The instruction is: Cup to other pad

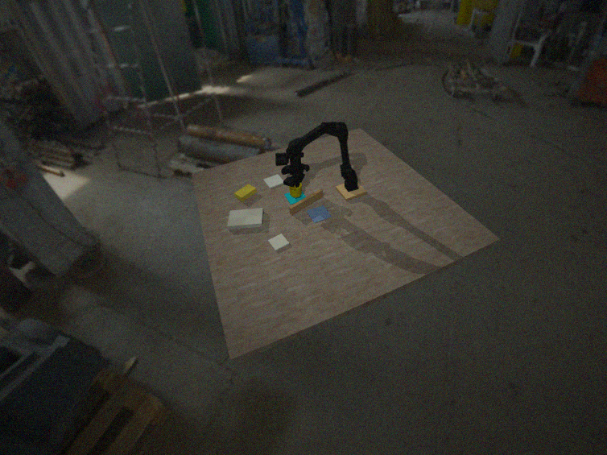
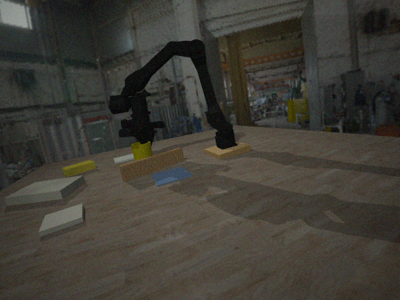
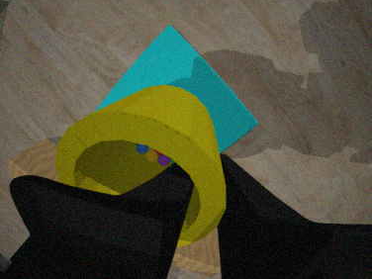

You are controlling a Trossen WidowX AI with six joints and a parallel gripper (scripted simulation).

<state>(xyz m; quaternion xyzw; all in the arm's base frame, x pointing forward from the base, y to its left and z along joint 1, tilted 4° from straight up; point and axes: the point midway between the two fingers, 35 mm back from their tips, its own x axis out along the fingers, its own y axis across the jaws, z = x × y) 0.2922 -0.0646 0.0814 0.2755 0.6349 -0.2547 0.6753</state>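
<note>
Right now the yellow cup is 2 cm to the left of my gripper tip and 2 cm ahead of it. Round my gripper tip: teal pad: 6 cm below, 2 cm to the left, 2 cm ahead; blue pad: 20 cm to the left, 6 cm below, 6 cm behind; wooden bar: 11 cm to the left, 4 cm below, 2 cm behind.
</note>
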